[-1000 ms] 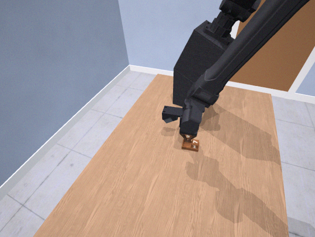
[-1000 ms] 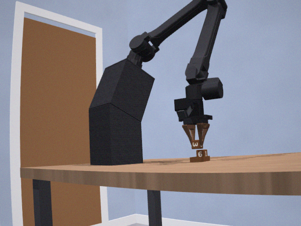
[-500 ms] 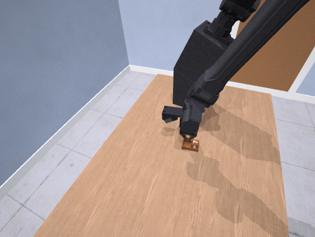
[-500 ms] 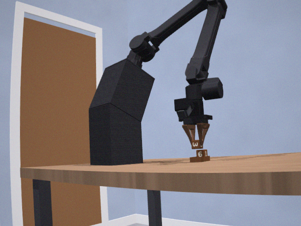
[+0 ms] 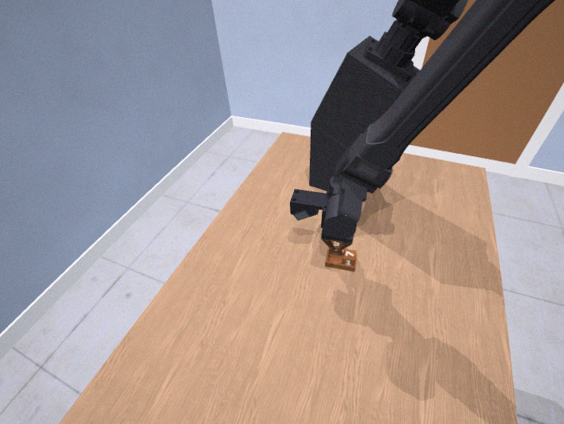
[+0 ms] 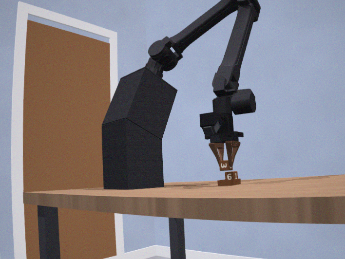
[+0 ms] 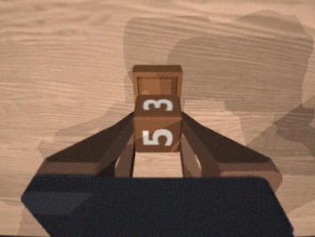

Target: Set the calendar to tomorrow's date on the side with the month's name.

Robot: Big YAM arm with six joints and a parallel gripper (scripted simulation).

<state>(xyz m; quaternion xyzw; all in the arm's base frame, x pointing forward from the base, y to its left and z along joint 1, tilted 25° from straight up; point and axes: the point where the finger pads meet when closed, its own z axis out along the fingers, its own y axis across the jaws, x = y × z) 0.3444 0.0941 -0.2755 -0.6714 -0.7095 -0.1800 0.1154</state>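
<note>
My hand is 5 cm above the brown tray and 2 cm to the right of it.
</note>
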